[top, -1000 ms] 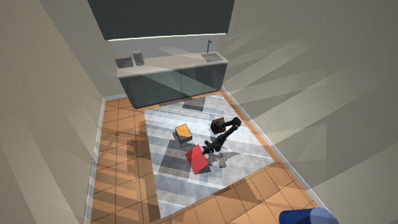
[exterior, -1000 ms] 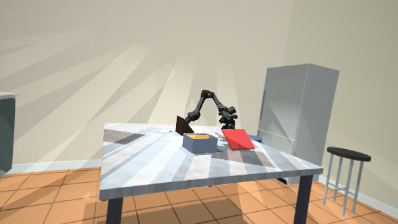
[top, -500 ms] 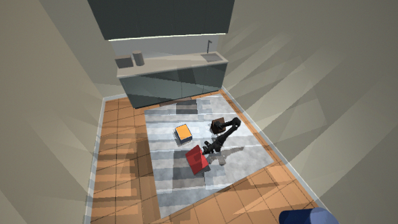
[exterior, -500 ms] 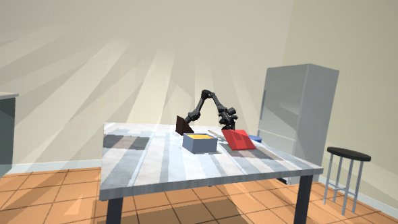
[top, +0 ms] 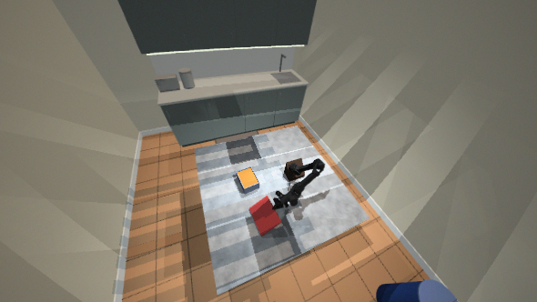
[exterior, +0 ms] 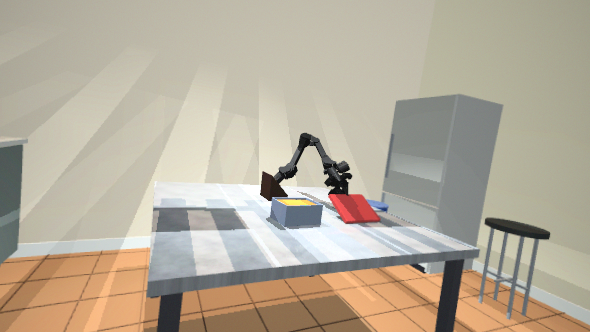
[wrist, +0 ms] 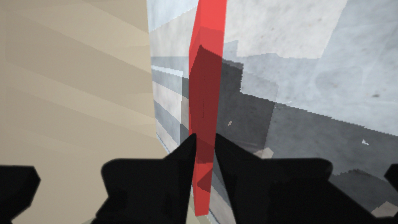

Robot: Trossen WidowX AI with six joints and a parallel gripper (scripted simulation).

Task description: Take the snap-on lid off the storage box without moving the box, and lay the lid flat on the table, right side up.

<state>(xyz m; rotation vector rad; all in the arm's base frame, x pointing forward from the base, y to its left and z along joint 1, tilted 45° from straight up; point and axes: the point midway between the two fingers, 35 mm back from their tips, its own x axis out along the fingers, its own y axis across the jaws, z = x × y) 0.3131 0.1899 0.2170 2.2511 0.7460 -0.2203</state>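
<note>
Right now the red lid is 7 cm ahead of my gripper tip and 4 cm below it. The rest, counted from my gripper tip: grey storage box 8 cm ahead, 36 cm to the right, 5 cm below.
</note>
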